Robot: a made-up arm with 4 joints. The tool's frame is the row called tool.
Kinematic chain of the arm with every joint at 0, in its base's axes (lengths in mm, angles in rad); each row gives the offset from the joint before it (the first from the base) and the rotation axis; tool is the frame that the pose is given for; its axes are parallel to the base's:
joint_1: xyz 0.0 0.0 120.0 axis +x
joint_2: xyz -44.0 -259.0 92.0 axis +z
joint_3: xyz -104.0 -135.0 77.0 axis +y
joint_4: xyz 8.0 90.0 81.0 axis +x
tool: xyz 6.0 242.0 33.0
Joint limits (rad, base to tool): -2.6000..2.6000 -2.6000..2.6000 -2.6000..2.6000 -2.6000..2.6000
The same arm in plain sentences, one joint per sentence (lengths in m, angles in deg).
The arm has four revolute joints in a row. What follows holds with every joint at zero, and every direction is one of the base frame's. Joint 1 sits 0.12 m along +z from the base frame's origin and rotates about +x, from -148.97 to 148.97 deg. Joint 2 sits 0.044 m along -x and 0.259 m along -y and 0.092 m along +z from joint 1 and rotates about +z, from -148.97 to 148.97 deg. Joint 3 sits 0.104 m along -x and 0.135 m along -y and 0.077 m along +z from joint 2 and rotates about +y, from -148.97 to 148.97 deg. Joint 4 sits 0.008 m along +x and 0.09 m along +y and 0.081 m along +z from joint 3 and rotates about +x, from -148.97 to 148.97 deg. The tool frame, which is the frame that the pose is given for, sits 0.006 m along +x and 0.242 m along +y and 0.033 m along +z from joint 4; its axes are parallel to the base frame's.
